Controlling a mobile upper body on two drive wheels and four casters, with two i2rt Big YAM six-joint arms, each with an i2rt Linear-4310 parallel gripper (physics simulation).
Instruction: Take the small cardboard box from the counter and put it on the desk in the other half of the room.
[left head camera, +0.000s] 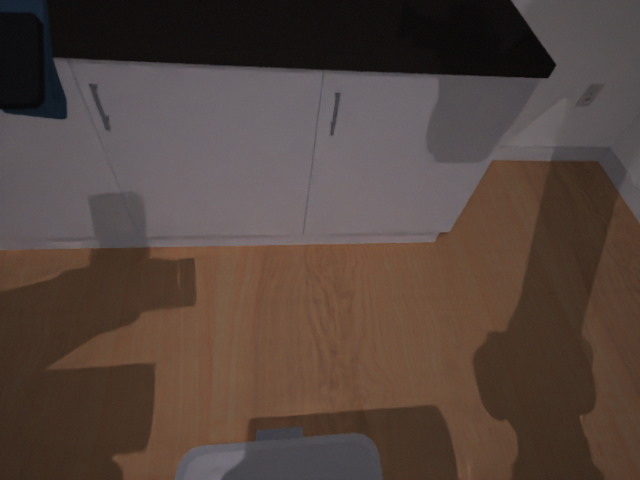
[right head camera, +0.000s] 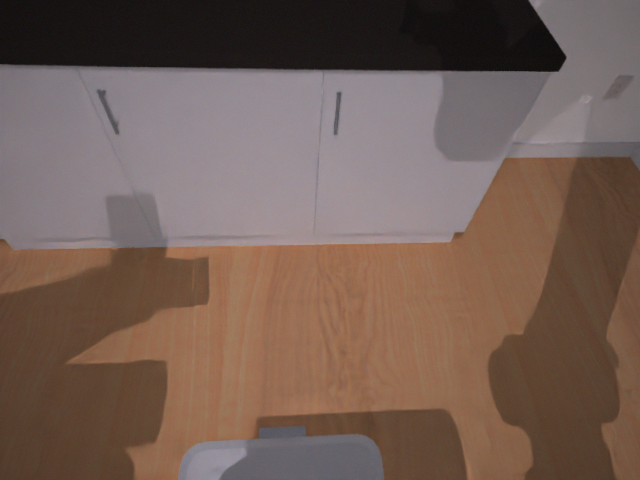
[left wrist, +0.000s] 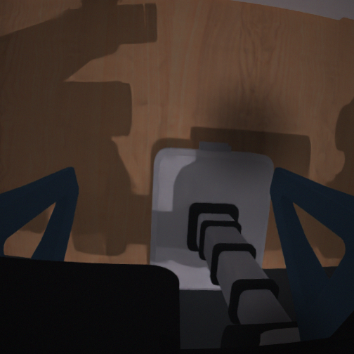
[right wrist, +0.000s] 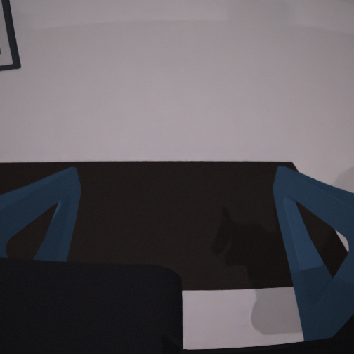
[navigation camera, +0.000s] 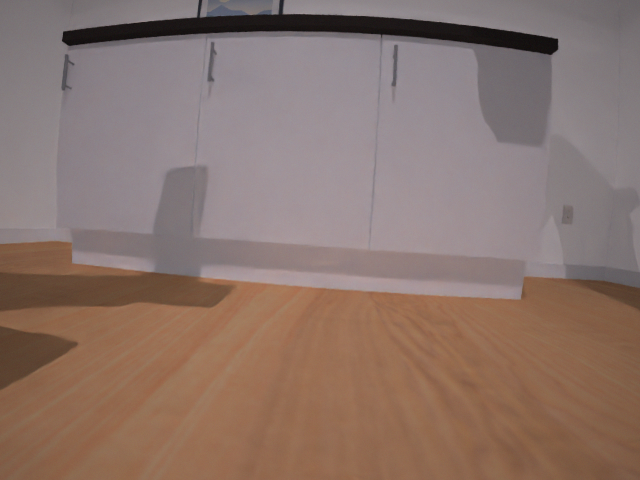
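Frame: origin at the left arm's base, x ahead, y left, z up, level; metres.
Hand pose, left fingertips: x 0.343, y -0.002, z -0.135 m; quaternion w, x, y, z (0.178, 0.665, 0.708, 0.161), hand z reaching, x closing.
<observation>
After its pixels a point has its place.
The counter has a dark top (left head camera: 232, 36) {z -0.500, x 1.095, y -0.122 m} (right head camera: 232, 36) {z -0.500, x 1.109, y -0.122 m} (right wrist: 150, 200) (navigation camera: 320, 24) {z -0.537, x 1.036, y -0.143 m} over white cabinet doors. The small cardboard box does not show in these views, and neither does the desk. My left gripper (left wrist: 174, 178) is open with nothing between its blue fingers; it points down over the robot's grey base and the floor. One of its fingers shows at the left edge in the left head camera. My right gripper (right wrist: 176, 177) is open with nothing between its fingers; it faces the dark counter top and the wall behind. Its shadow falls on the counter top.
The wood floor (left head camera: 336, 310) {z -1.410, x 0.804, y -0.469 m} (right head camera: 341, 310) {z -1.410, x 0.806, y -0.446 m} (navigation camera: 330, 382) {z -1.410, x 0.627, y -0.233 m} lies between the robot's grey base (left head camera: 310, 459) {z -1.150, x 0.264, y -0.300 m} (right head camera: 310, 459) {z -1.150, x 0.264, y -0.298 m} (left wrist: 170, 200) and the white cabinets (left head camera: 217, 155) {z -0.850, x 1.058, y -0.058 m} (right head camera: 222, 155) {z -0.844, x 1.058, y -0.054 m} (navigation camera: 289, 144) {z -0.934, x 1.058, y -0.067 m}. A framed picture (navigation camera: 240, 7) {z 0.132, x 1.626, y 0.424 m} is above the counter. A wall outlet (left head camera: 589, 95) {z -1.010, x 1.646, y -1.697 m} (navigation camera: 567, 213) {z -1.002, x 1.645, y -1.692 m} is at the right.
</observation>
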